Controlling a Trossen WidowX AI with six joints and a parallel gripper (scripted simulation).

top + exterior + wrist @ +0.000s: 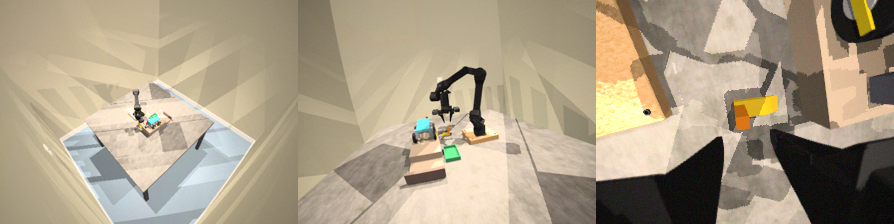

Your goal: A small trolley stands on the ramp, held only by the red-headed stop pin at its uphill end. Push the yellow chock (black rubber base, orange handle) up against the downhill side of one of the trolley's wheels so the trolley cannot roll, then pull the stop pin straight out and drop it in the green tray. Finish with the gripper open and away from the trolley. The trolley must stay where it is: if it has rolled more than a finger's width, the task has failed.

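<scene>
Now: the yellow chock 20 mm ahead of my gripper tip and 70 mm below it. From my gripper tip the other things lie so: tan ramp (140 mm ahead, 150 mm to the left, 50 mm below); then red-headed stop pin (130 mm ahead, 40 mm to the left, 30 mm above); then trolley (140 mm ahead, 140 mm to the left, 20 mm above).
</scene>
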